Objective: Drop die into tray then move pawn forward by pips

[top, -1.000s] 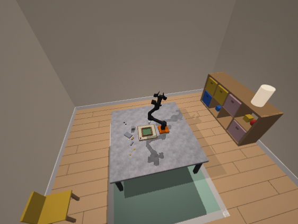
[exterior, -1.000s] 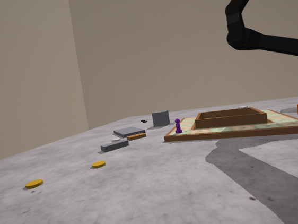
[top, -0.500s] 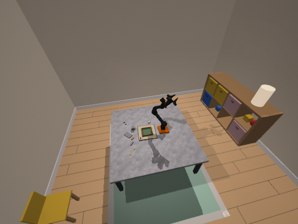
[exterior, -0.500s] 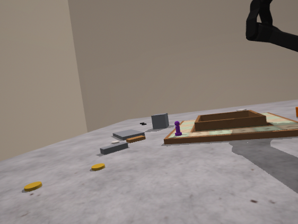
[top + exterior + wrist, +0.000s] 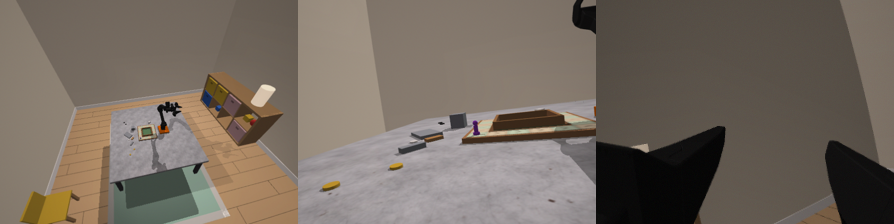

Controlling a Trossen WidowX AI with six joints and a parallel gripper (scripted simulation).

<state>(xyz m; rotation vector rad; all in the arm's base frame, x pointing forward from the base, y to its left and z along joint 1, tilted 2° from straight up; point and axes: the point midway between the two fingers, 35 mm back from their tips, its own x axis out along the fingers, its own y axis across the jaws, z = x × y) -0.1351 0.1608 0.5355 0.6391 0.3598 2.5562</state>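
My gripper tip is now 56 cm above the white die, 38 cm short of it and 35 cm to the left of it. Round my gripper tip: grey bar (70 cm ahead, 57 cm below, 3 cm to the left); grey cube (67 cm ahead, 55 cm below, 25 cm to the right); purple pawn (56 cm ahead, 54 cm below, 4 cm to the right).
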